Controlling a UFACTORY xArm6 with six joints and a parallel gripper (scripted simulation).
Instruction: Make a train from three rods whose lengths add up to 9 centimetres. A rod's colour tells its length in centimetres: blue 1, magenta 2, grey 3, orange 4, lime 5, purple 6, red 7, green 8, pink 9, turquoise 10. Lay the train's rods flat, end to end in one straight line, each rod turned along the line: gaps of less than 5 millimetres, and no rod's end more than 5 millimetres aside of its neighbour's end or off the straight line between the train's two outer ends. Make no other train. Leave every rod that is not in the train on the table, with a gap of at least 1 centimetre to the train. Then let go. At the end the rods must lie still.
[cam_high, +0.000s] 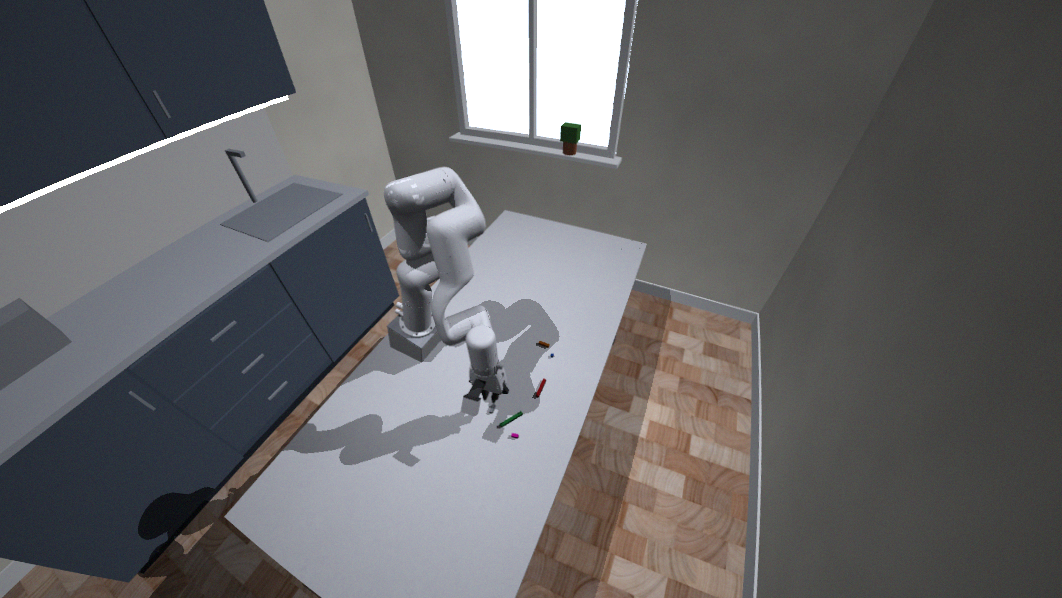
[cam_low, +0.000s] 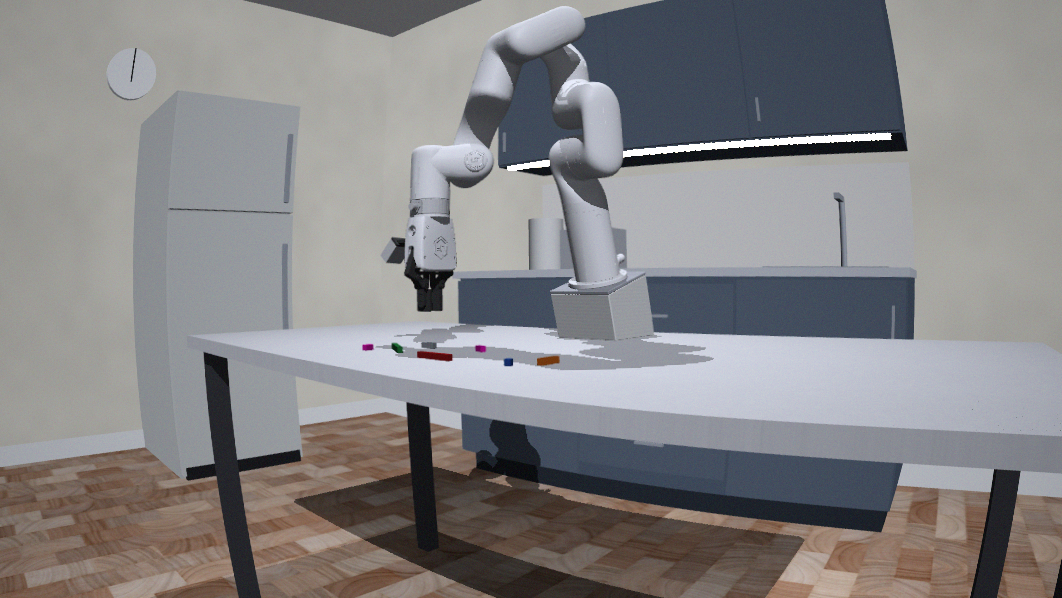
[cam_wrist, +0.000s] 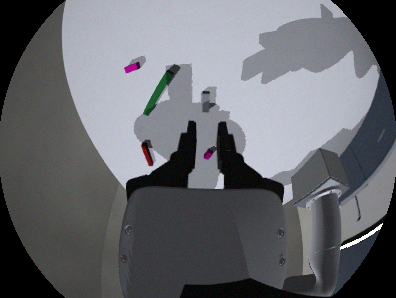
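My hand is 80 mm above the grey rod. Also, from my hand: red rod (120 mm ahead, 130 mm to the left, 80 mm below); then small blue rod (110 mm ahead, 270 mm to the left, 80 mm below); then green rod (70 mm ahead, 10 mm to the right, 80 mm below).
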